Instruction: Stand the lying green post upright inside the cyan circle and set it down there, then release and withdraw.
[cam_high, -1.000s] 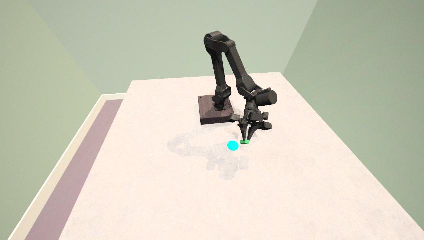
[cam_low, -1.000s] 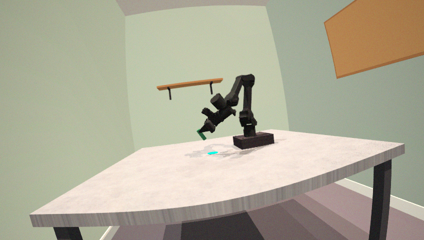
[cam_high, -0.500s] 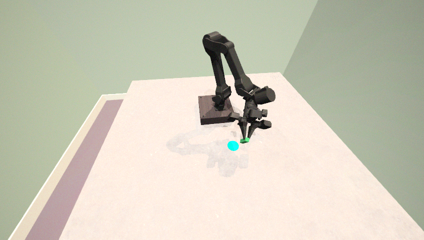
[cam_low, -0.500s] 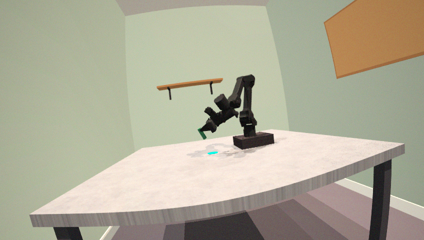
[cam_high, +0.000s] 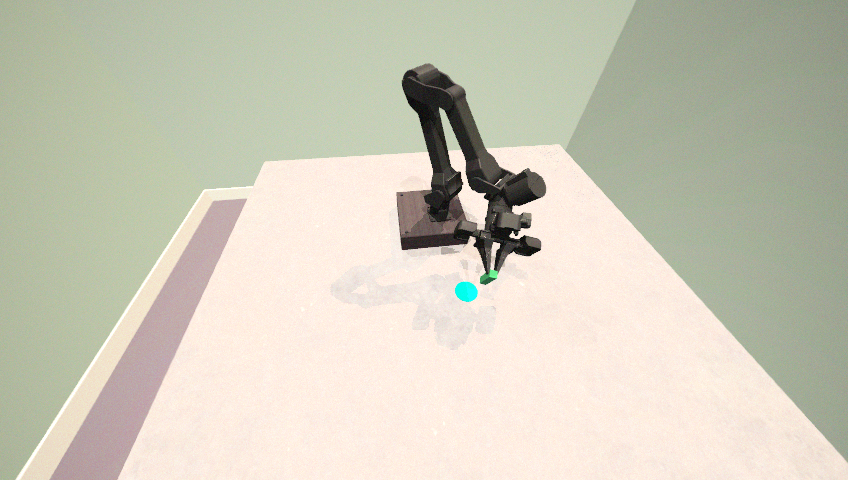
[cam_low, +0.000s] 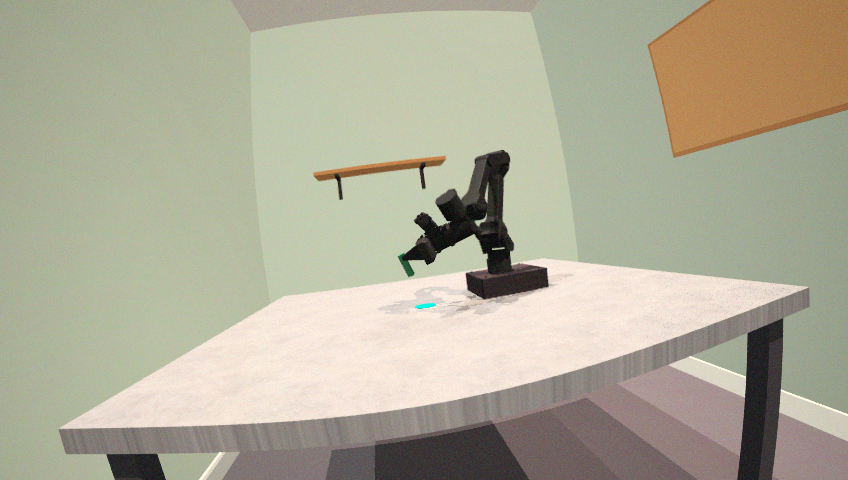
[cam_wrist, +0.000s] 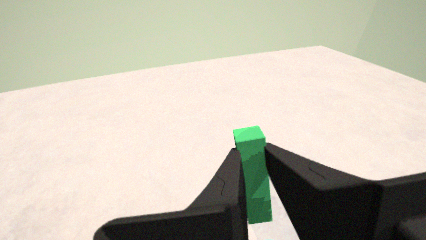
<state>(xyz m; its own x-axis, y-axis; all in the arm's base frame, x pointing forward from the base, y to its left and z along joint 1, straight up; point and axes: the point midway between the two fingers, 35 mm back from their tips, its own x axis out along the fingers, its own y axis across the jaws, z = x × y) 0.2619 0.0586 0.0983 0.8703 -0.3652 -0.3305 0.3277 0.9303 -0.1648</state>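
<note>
My gripper tip is 150 mm above the cyan circle, 50 mm past it and 20 mm to the left of it. Round my gripper tip: green post 20 mm below, 10 mm behind.
</note>
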